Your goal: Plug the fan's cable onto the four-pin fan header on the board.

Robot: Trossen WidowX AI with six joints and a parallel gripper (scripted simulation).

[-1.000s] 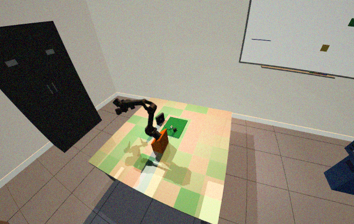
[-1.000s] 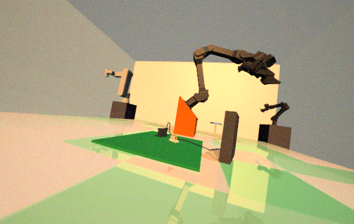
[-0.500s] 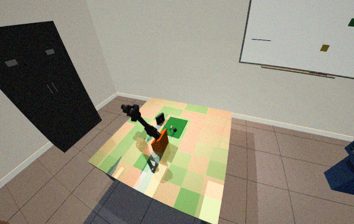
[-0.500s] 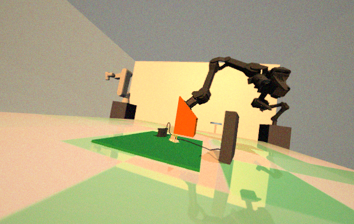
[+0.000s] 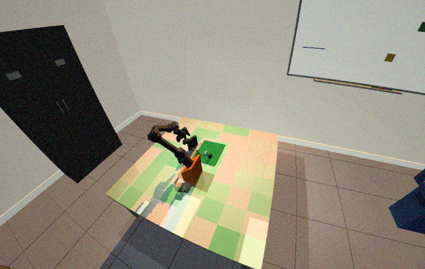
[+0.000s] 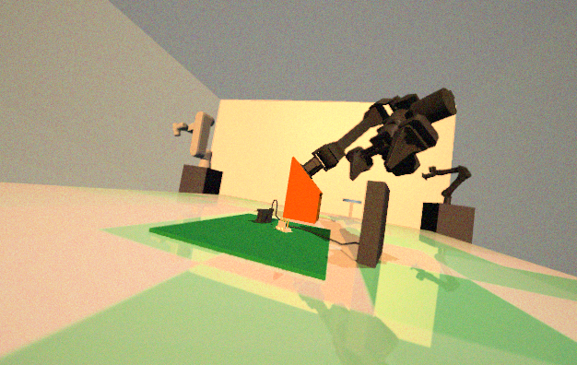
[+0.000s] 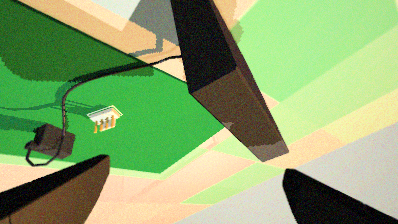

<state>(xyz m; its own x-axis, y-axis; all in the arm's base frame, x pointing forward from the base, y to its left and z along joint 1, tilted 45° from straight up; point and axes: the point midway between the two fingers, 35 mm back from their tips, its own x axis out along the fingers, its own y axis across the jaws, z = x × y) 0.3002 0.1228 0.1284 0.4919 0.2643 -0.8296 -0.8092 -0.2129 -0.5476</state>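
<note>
Now: the fan plug 40 mm behind my gripper tip, 210 mm to the right of it and 120 mm below it. From my gripper tip the other things lie so: dark fan: 40 mm ahead, 80 mm below; four-pin fan header: 150 mm to the right, 140 mm below; board: 20 mm ahead, 180 mm to the right, 160 mm below.
</note>
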